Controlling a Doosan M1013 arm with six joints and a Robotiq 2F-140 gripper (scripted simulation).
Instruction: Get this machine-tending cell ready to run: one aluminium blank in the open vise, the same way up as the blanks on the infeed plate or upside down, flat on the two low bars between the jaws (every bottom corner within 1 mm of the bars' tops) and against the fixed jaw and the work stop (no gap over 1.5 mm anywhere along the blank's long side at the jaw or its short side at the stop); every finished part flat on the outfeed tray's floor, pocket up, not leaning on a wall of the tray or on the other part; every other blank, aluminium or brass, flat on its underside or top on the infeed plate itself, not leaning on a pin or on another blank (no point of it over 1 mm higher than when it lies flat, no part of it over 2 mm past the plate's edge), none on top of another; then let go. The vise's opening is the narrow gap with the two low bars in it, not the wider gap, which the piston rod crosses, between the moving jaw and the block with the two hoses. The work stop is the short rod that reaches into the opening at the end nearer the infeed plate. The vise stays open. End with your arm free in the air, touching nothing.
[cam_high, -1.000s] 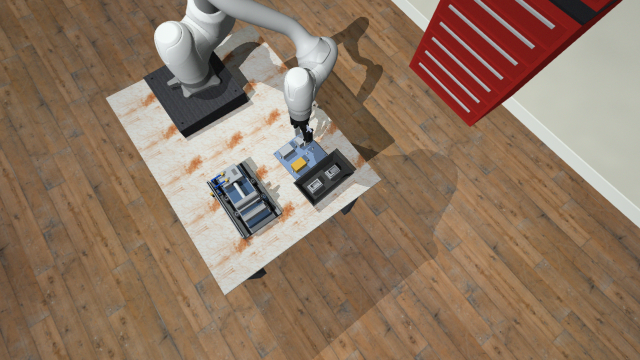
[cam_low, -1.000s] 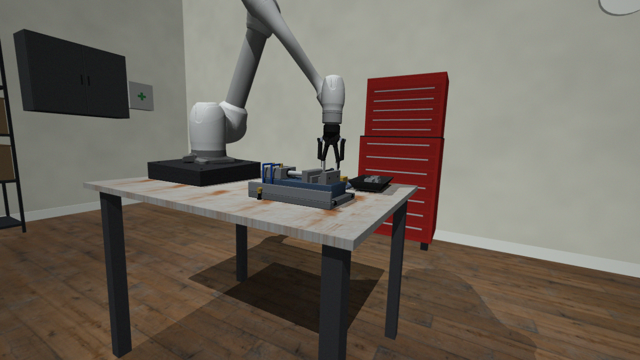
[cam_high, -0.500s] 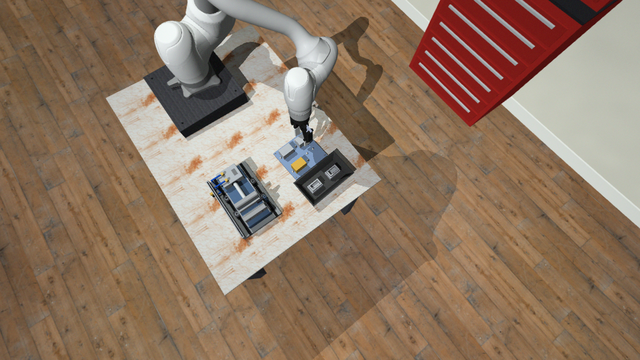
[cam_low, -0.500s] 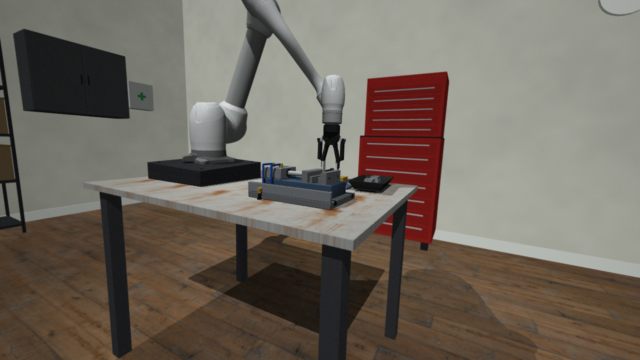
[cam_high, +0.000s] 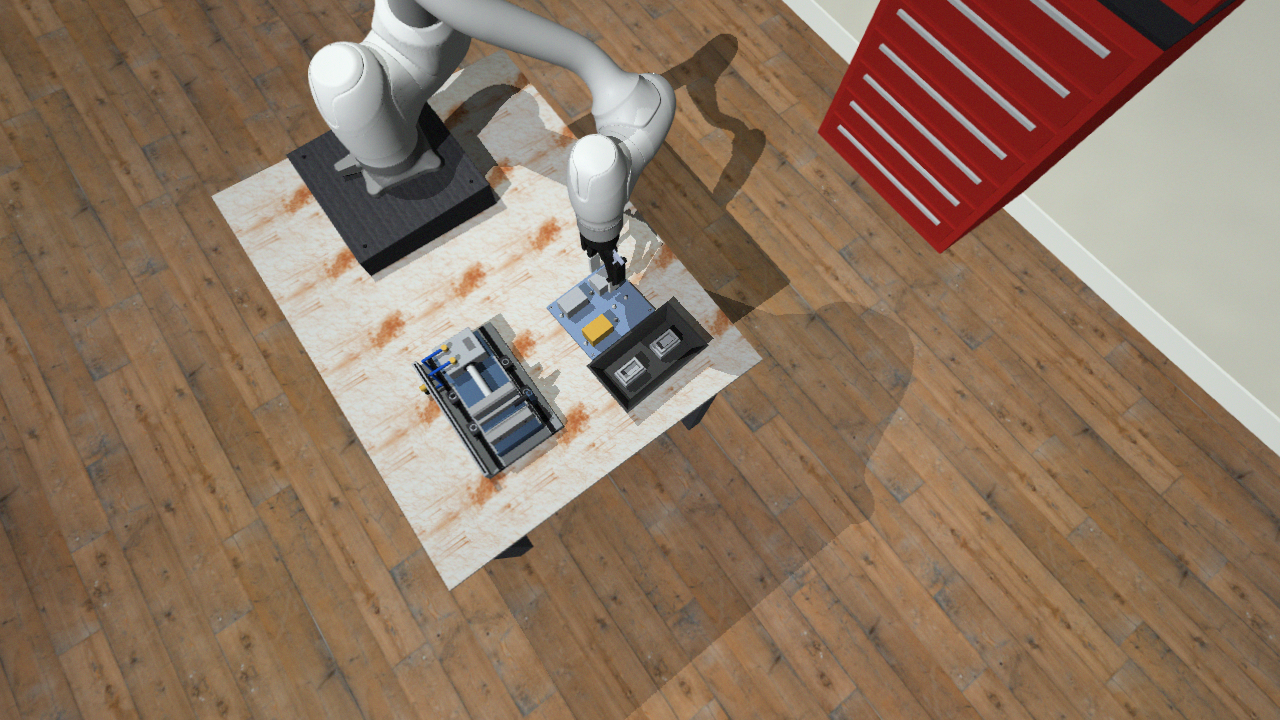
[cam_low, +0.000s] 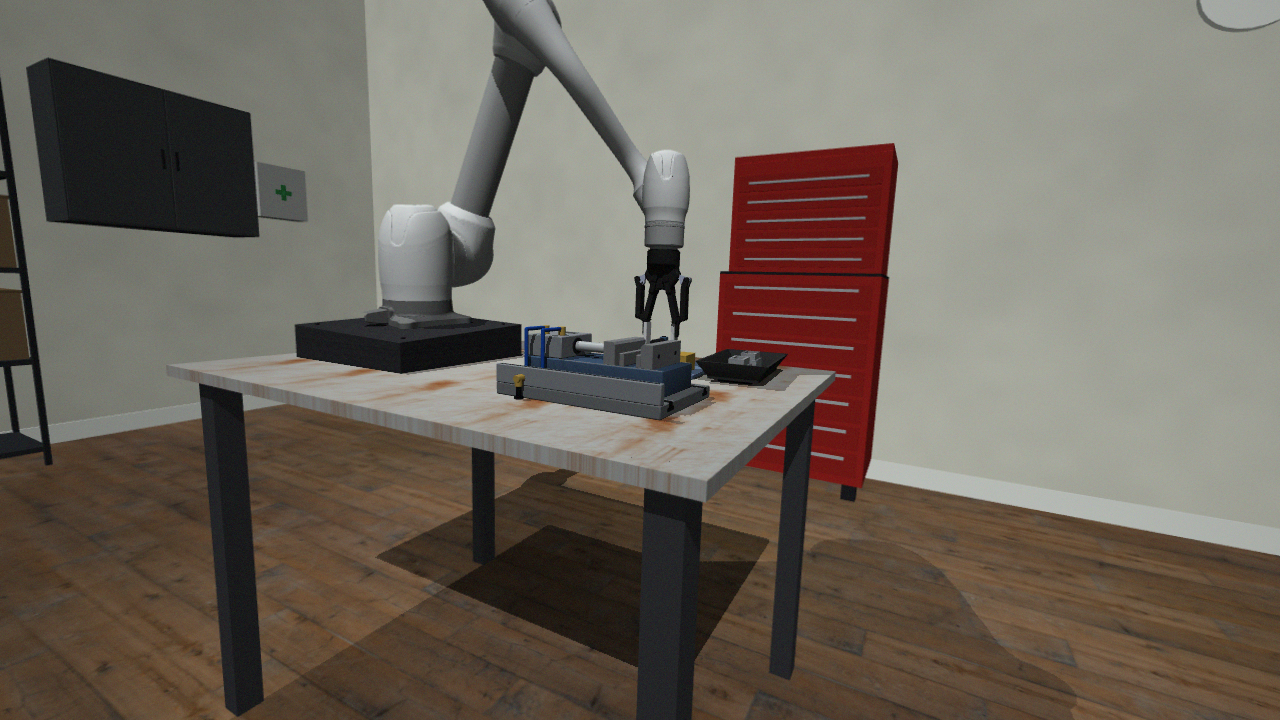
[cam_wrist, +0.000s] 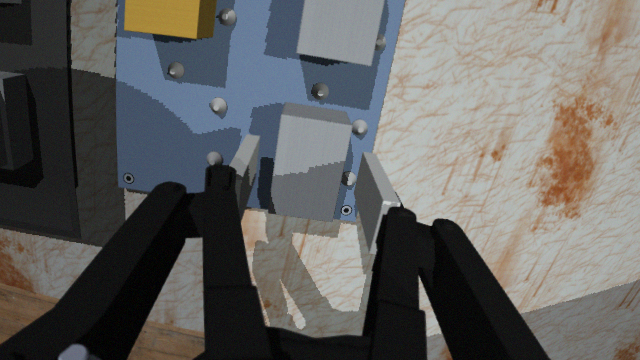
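The aluminium blank is 4 cm below my hand. The rest, counted from my hand: work stop (29 cm to the right, 19 cm ahead, 3 cm above); then brass blank (11 cm ahead, 7 cm to the right, 4 cm below); then infeed plate (6 cm below, 5 cm ahead, 4 cm to the right).
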